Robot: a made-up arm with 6 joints.
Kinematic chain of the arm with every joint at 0, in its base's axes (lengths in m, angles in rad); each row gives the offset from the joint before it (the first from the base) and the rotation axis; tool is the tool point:
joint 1: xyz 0 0 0.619 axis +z
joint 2: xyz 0.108 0 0 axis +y
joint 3: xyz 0 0 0.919 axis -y
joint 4: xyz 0 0 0.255 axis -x
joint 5: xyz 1.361 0 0 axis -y
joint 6: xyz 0.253 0 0 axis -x
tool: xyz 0 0 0
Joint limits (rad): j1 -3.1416..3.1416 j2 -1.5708..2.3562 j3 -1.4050..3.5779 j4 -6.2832..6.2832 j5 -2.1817..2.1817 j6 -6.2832..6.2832
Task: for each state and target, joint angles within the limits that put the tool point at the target. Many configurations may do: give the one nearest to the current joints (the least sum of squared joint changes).
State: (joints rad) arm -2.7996 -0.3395 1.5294 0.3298 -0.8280 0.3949
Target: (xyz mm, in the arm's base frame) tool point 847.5 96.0 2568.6
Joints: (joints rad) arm -3.1027 -0.0040 2.3042 0.2554 -1.3962 0.3949
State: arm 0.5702 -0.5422 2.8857 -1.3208 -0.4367 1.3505
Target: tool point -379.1 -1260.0 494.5
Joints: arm 1.3453 -0.1918 3.4941 -1.3267 -0.3657 1.3505
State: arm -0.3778 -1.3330 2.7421 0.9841 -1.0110 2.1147
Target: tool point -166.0 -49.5 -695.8
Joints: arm -0.6215 -1.5666 3.5779 0.6863 -1.0235 2.1147
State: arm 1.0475 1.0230 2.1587 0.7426 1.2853 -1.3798
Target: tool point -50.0 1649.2 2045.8
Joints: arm 1.4905 1.4451 2.2742 0.8083 1.4719 -1.3798
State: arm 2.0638 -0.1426 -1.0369 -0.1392 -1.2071 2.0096
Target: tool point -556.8 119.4 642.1
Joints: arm 2.7971 -0.8081 -1.3303 -0.3228 -1.9108 2.0096
